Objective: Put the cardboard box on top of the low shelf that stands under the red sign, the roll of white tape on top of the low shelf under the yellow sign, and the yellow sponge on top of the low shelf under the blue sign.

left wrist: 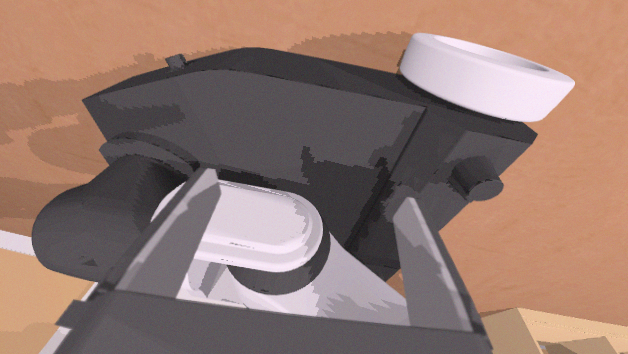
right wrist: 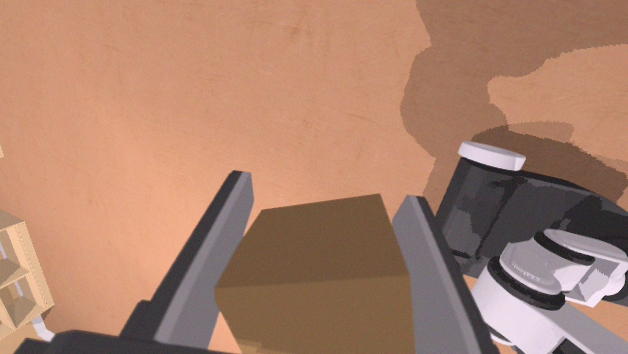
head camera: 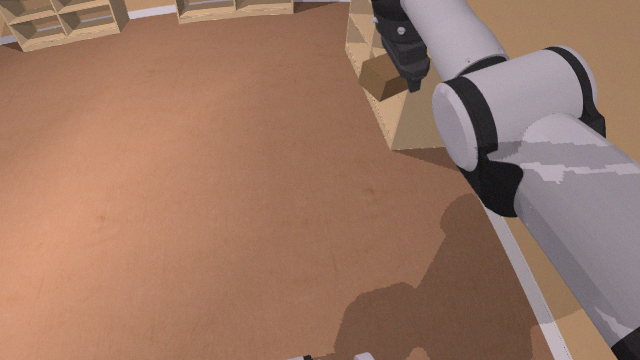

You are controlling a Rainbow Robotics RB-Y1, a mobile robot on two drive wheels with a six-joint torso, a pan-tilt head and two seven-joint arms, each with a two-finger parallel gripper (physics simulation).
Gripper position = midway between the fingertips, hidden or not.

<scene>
In view: my left gripper (left wrist: 310, 194), my right gripper (head camera: 406, 76) and a brown cardboard box (head camera: 378, 75).
The brown cardboard box shows as well in the right wrist view (right wrist: 333, 269). My right gripper also shows in the right wrist view (right wrist: 326, 197). The left wrist view misses the brown cardboard box: it is out of frame.
</scene>
